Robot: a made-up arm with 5 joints. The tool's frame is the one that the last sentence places.
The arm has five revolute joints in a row. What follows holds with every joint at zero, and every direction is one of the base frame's. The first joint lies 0.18 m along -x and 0.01 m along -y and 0.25 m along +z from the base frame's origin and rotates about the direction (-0.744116, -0.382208, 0.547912), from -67.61 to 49.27 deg. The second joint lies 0.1 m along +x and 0.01 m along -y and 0.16 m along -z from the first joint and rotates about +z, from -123.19 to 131.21 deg. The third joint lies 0.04 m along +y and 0.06 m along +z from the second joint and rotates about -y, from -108.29 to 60.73 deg. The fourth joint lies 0.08 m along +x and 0.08 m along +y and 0.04 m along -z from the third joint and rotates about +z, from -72.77 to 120.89 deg. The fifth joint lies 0.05 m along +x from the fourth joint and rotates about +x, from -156.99 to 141.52 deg. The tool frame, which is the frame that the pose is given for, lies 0.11 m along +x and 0.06 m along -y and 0.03 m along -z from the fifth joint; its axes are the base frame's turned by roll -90, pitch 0 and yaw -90 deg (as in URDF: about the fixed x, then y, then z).
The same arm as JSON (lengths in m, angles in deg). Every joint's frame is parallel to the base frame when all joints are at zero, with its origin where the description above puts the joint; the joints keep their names.
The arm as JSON. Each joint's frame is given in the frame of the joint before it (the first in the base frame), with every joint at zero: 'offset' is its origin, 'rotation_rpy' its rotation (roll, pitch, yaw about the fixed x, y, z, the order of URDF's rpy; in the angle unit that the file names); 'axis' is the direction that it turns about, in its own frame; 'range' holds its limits. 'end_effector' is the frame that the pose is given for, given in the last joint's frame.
{"length_unit": "m", "angle_unit": "deg", "chain": [
  {"id": "joint 1", "offset": [-0.18, -0.01, 0.25], "rotation_rpy": [0.0, 0.0, 0.0], "axis": [-0.744116, -0.382208, 0.547912], "range": [-67.61, 49.27]},
  {"id": "joint 2", "offset": [0.1, -0.01, -0.16], "rotation_rpy": [0.0, 0.0, 0.0], "axis": [0.0, 0.0, 1.0], "range": [-123.19, 131.21]},
  {"id": "joint 3", "offset": [0.0, 0.04, 0.06], "rotation_rpy": [0.0, 0.0, 0.0], "axis": [0.0, -1.0, 0.0], "range": [-108.29, 60.73]},
  {"id": "joint 4", "offset": [0.08, 0.08, -0.04], "rotation_rpy": [0.0, 0.0, 0.0], "axis": [0.0, 0.0, 1.0], "range": [-72.77, 120.89]},
  {"id": "joint 5", "offset": [0.05, 0.0, 0.0], "rotation_rpy": [0.0, 0.0, 0.0], "axis": [1.0, 0.0, 0.0], "range": [-156.99, 141.52]}
], "end_effector": {"offset": [0.11, -0.06, -0.03], "rotation_rpy": [-90.0, 0.0, -90.0]}}

